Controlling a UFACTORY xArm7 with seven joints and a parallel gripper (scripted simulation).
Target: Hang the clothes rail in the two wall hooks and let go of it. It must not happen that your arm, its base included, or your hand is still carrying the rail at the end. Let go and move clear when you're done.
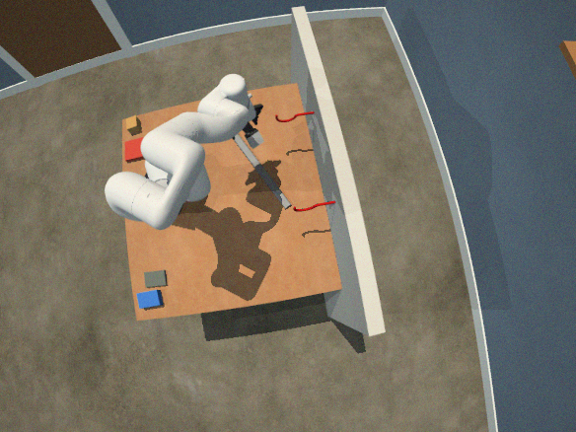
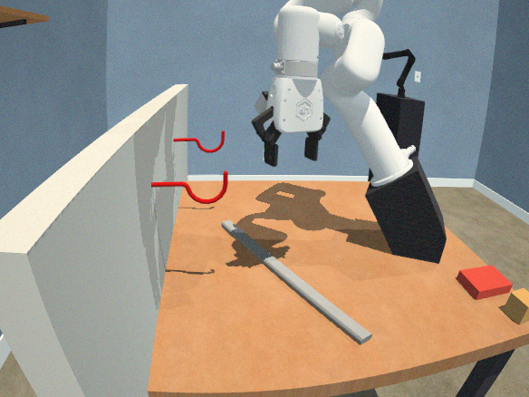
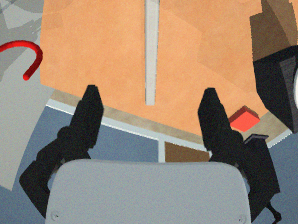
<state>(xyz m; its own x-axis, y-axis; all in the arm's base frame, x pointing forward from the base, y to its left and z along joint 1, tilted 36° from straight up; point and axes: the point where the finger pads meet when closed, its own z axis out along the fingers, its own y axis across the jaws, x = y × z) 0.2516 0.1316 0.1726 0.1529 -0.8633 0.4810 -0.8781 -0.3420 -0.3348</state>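
Now: the grey clothes rail 25 cm below my hand. Also, from my hand: white wall 46 cm below, 23 cm ahead, 20 cm to the right; red block 43 cm behind, 26 cm to the left, 25 cm below; tan block 41 cm behind, 38 cm to the left, 23 cm below.
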